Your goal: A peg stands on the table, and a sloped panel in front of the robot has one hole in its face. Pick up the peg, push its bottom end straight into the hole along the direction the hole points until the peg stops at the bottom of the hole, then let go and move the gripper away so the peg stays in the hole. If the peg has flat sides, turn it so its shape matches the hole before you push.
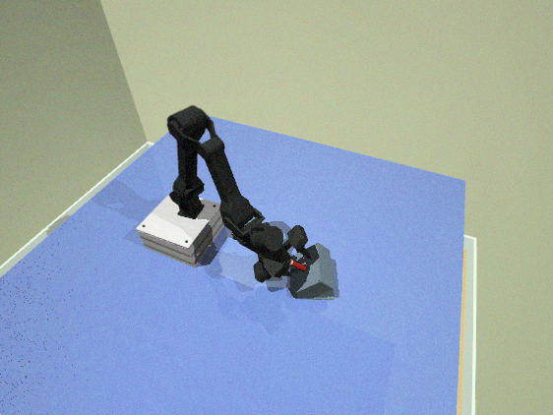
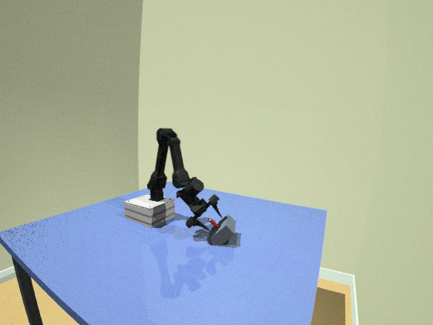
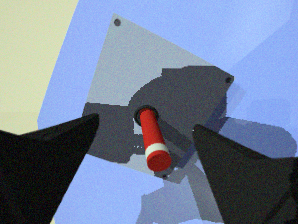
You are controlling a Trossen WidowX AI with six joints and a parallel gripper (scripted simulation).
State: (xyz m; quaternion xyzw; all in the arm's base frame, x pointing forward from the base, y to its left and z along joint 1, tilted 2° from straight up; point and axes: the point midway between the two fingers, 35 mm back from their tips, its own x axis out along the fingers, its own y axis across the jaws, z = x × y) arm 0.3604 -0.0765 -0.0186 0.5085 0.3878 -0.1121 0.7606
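The red round peg is 10 mm behind my gripper tip and 10 mm above it. The rest, counted from my gripper tip: grey sloped panel 30 mm below, 30 mm ahead, 10 mm to the left.
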